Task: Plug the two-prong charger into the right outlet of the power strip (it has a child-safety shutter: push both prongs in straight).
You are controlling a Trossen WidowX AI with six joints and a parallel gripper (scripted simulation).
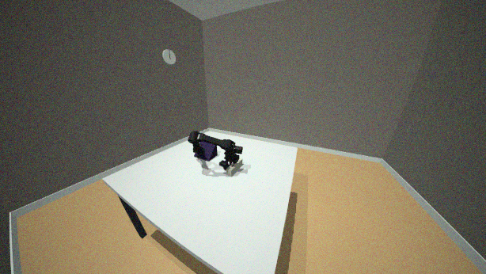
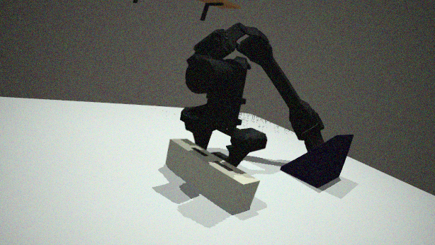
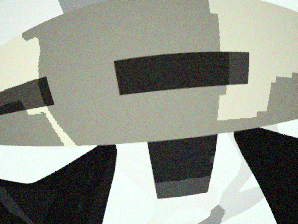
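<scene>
Right now my gripper tip is 2 cm short of the two-prong charger and 1 cm below it.
</scene>
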